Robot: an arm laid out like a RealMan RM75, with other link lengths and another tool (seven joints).
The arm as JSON. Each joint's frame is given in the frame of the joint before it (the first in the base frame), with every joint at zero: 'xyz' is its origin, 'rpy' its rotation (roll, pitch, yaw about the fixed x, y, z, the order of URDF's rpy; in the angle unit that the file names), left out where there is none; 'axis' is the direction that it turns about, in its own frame. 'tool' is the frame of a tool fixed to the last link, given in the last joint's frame.
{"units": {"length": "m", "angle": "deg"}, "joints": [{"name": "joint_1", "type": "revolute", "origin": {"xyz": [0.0, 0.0, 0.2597], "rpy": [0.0, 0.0, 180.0]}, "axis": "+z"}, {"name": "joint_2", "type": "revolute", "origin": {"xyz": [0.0, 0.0, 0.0], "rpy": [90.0, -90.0, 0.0]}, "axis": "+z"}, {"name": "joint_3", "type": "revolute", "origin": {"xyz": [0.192, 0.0, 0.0], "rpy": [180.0, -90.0, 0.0]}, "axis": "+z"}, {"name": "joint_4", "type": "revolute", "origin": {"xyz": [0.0, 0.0, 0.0], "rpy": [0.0, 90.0, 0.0]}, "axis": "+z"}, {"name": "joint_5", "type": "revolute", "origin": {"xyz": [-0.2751, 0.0, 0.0], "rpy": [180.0, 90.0, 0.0]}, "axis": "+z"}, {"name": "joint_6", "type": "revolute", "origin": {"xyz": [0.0, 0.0, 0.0], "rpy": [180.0, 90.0, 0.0]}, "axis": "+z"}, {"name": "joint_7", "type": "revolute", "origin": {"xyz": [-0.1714, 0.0, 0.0], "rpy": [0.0, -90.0, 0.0]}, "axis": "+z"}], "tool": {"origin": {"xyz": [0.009, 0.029, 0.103], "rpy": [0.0, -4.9, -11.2]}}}
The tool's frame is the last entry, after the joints.
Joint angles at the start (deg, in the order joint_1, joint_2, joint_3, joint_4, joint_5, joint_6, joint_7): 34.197 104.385 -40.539 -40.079 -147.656 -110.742 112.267
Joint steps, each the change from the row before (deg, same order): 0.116 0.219 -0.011 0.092 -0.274 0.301 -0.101; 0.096 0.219 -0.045 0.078 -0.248 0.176 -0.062; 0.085 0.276 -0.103 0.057 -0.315 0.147 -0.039; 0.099 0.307 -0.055 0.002 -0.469 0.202 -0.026; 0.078 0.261 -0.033 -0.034 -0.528 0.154 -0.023; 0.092 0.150 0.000 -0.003 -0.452 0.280 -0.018; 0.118 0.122 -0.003 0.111 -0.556 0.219 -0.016; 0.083 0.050 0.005 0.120 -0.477 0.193 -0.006; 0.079 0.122 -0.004 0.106 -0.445 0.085 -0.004; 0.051 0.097 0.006 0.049 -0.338 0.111 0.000; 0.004 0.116 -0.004 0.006 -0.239 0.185 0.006; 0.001 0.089 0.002 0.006 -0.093 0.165 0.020; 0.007 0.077 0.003 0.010 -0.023 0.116 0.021; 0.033 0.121 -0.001 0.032 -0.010 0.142 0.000; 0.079 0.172 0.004 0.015 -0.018 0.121 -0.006; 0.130 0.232 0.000 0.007 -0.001 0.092 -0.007
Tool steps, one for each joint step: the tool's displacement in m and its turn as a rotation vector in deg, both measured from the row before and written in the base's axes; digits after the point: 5 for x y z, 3 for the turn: 0.00046 0.00025 -0.00194 -0.072 -0.149 0.127; 0.00018 -0.00031 -0.00191 -0.181 -0.093 0.077; 0.00027 -0.00083 -0.00233 -0.302 -0.134 0.051; 0.00075 -0.00068 -0.00227 -0.277 -0.271 0.045; 0.00110 -0.00083 -0.00174 -0.281 -0.341 0.018; 0.00144 0.00016 -0.00103 -0.068 -0.402 0.043; 0.00170 -0.00054 -0.00115 -0.221 -0.424 -0.038; 0.00178 -0.00047 -0.00065 -0.162 -0.396 -0.072; 0.00113 -0.00101 -0.00110 -0.277 -0.266 -0.078; 0.00099 -0.00050 -0.00076 -0.149 -0.235 -0.043; 0.00098 -0.00013 -0.00083 -0.034 -0.204 -0.025; 0.00047 0.00020 -0.00068 0.041 -0.092 -0.011; 0.00008 0.00022 -0.00062 0.040 -0.014 -0.002; -0.00021 0.00027 -0.00103 0.023 0.032 0.040; -0.00069 0.00034 -0.00133 -0.014 0.073 0.095; -0.00134 0.00038 -0.00175 -0.063 0.145 0.151
